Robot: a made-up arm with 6 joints.
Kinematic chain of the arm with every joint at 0, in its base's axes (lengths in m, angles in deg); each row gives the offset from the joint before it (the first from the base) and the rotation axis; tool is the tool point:
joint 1: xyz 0 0 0.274 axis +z
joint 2: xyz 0 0 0 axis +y
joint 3: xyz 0 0 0.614 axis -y
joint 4: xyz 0 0 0 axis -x
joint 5: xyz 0.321 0 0 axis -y
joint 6: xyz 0 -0.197 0 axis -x
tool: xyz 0 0 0
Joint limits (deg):
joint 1: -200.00..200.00
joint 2: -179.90..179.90
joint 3: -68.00..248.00
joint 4: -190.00..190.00
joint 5: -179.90..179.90
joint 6: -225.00..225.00
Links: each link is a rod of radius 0.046 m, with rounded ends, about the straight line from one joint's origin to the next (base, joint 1, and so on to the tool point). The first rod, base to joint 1, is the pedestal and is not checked.
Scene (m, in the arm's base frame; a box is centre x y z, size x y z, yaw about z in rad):
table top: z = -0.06
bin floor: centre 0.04 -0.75 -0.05 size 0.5 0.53 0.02 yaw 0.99
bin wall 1: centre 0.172 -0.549 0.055 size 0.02 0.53 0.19 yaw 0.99
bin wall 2: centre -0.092 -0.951 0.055 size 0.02 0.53 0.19 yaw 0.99
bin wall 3: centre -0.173 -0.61 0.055 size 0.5 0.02 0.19 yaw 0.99
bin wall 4: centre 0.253 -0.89 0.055 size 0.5 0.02 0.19 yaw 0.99
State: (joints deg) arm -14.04 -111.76 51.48 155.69 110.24 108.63
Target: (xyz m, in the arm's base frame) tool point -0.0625 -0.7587 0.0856
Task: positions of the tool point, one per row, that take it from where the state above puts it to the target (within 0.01 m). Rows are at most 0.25 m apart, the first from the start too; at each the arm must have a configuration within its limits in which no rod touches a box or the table.
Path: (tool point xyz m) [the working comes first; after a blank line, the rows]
Joints at the target: 91.96 -76.67 138.91 116.68 110.24 108.63
Straight joint move there: touches bin wall 2, bin wall 3.

1: -0.9247 0.1848 0.0885
2: -0.9533 -0.0436 0.1186
3: -0.9137 -0.2700 0.1506
4: -0.8106 -0.4727 0.1845
5: -0.6555 -0.6332 0.2194
6: -0.4653 -0.7379 0.2550
7: -0.2607 -0.7796 0.2909
8: -0.0625 -0.7587 0.3261
9: -0.0622 -0.7683 0.2066
10: -0.0625 -0.7587 0.0856

